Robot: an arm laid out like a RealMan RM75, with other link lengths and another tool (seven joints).
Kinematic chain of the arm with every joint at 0, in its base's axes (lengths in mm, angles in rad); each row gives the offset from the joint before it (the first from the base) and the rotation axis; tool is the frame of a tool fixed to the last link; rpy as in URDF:
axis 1: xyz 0 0 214 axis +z
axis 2: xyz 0 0 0 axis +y
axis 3: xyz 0 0 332.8 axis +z
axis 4: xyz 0 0 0 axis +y
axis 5: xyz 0 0 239.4 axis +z
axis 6: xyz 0 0 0 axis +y
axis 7: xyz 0 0 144 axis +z
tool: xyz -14 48 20 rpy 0.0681 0 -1.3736
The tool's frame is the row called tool.
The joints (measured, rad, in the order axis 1, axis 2, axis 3, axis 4, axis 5, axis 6, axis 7), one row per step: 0.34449, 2.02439, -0.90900, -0.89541, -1.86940, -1.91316, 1.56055; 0.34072, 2.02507, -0.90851, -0.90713, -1.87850, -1.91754, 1.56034; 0.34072, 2.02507, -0.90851, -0.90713, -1.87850, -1.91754, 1.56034; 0.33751, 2.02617, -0.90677, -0.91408, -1.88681, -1.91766, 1.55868; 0.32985, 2.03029, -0.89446, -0.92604, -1.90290, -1.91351, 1.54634; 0.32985, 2.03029, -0.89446, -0.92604, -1.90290, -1.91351, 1.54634; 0.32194, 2.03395, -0.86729, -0.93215, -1.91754, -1.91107, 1.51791; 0.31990, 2.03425, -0.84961, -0.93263, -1.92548, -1.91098, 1.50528; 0.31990, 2.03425, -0.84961, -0.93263, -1.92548, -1.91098, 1.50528; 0.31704, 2.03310, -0.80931, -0.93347, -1.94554, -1.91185, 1.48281; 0.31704, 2.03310, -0.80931, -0.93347, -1.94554, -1.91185, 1.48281; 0.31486, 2.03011, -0.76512, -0.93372, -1.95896, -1.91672, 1.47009; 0.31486, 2.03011, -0.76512, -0.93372, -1.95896, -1.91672, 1.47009
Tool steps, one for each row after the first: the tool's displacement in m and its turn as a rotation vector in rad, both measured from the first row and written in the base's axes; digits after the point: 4 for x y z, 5 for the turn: 0.0008, -0.0016, 0.0006, -0.00168, -0.01052, 0.00499; 0.0008, -0.0016, 0.0006, -0.00168, -0.01052, 0.00499; 0.0019, -0.0025, 0.0005, -0.00051, -0.01923, 0.00606; 0.0050, -0.0042, 0.0002, 0.01545, -0.03333, 0.00762; 0.0050, -0.0042, 0.0002, 0.01545, -0.03333, 0.00762; 0.0099, -0.0060, 0.0016, 0.04732, -0.04053, 0.01302; 0.0125, -0.0063, 0.0031, 0.06374, -0.04339, 0.01280; 0.0125, -0.0063, 0.0031, 0.06374, -0.04339, 0.01280; 0.0185, -0.0066, 0.0074, 0.09650, -0.05251, 0.00818; 0.0185, -0.0066, 0.0074, 0.09650, -0.05251, 0.00818; 0.0238, -0.0066, 0.0137, 0.12877, -0.05428, -0.00402; 0.0238, -0.0066, 0.0137, 0.12877, -0.05428, -0.00402
